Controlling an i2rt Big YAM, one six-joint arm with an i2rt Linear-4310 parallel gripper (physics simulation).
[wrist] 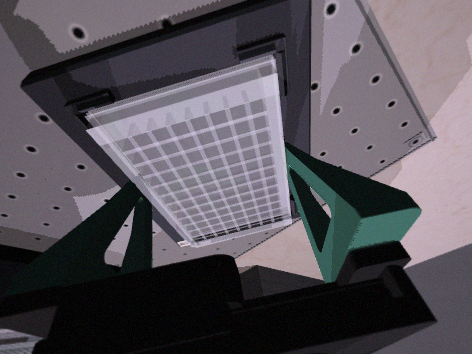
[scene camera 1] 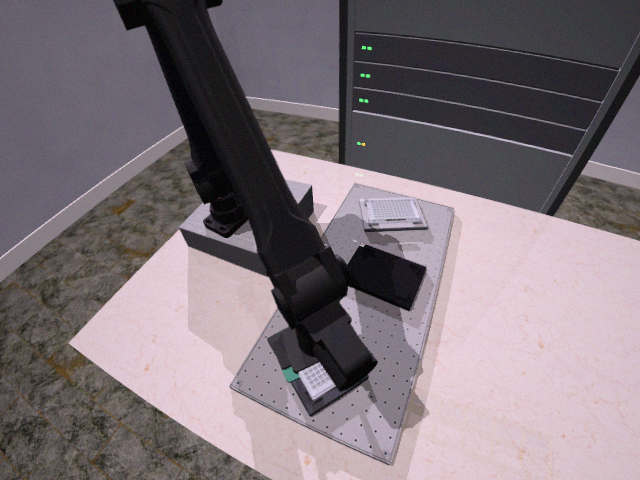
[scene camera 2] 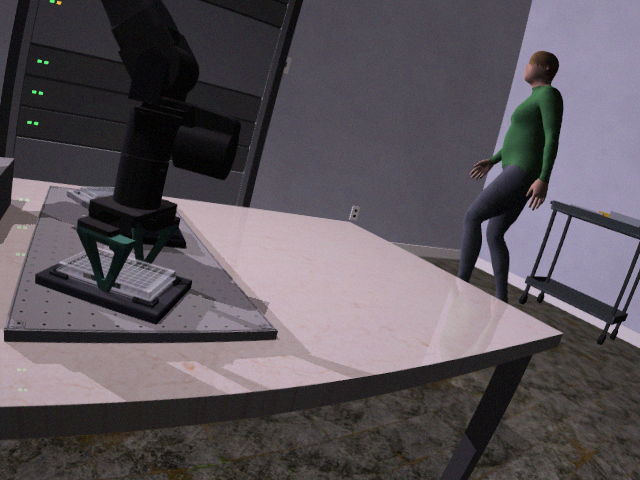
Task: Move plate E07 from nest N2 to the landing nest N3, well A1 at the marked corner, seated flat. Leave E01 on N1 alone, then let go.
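A clear 96-well plate, taken as E07 [scene camera 1: 316, 381] [scene camera 2: 147, 279] [wrist: 220, 135], lies level in a dark nest [scene camera 1: 321, 406] [scene camera 2: 149, 313] [wrist: 175, 57] near the board's front end. My gripper [scene camera 2: 124, 273] [wrist: 213, 165] points down over it, green fingertips against both long edges; it is shut on the plate, which still rests in the nest. In scene camera 1 the arm hides most of the gripper. A black nest, taken as N3 [scene camera 1: 387, 276] [scene camera 2: 179, 240], is bare at mid-board; its corner mark cannot be made out. Plate E01 [scene camera 1: 392, 210] sits on its nest [scene camera 1: 397, 226] at the far end. Labels are unreadable.
The nests stand on a perforated grey board [scene camera 1: 372, 330] [scene camera 2: 222, 312] on a pale table [scene camera 1: 516, 335] [scene camera 2: 361, 289]. The arm's grey base block [scene camera 1: 222, 253] is beside the board. A dark server cabinet [scene camera 1: 465, 129] stands behind. A person [scene camera 2: 532, 134] and a cart [scene camera 2: 573, 297] are beyond the table.
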